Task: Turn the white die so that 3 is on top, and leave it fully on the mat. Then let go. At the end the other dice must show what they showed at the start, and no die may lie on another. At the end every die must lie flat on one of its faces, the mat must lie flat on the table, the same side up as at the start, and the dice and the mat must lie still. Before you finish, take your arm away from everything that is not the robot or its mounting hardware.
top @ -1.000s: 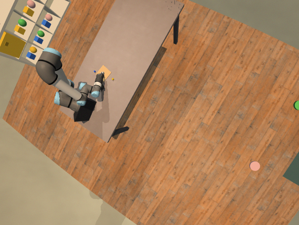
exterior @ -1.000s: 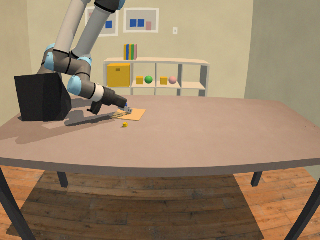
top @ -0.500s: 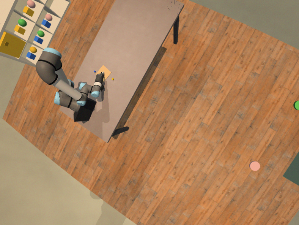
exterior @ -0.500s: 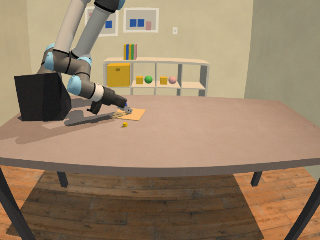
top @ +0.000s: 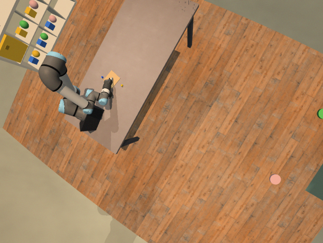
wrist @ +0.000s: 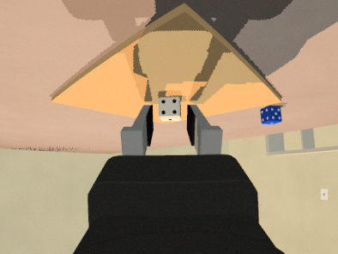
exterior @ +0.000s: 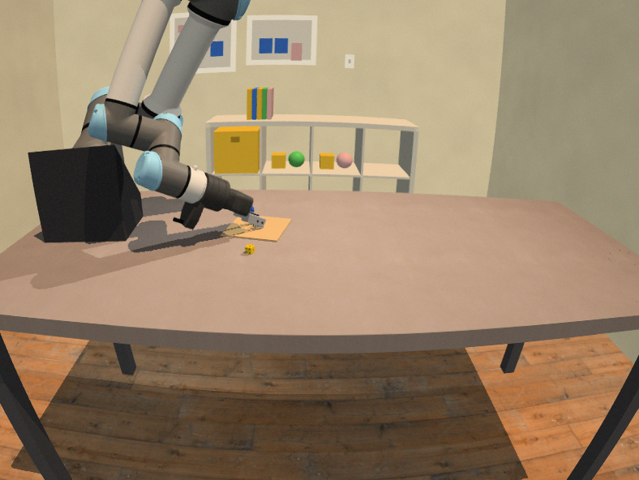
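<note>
The white die is 10 mm below my hand. Also, from my hand: yellow die: 140 mm to the right, 20 mm below, 10 mm behind; mat: 20 mm below; blue die: 110 mm to the left, 20 mm below, 10 mm behind.
</note>
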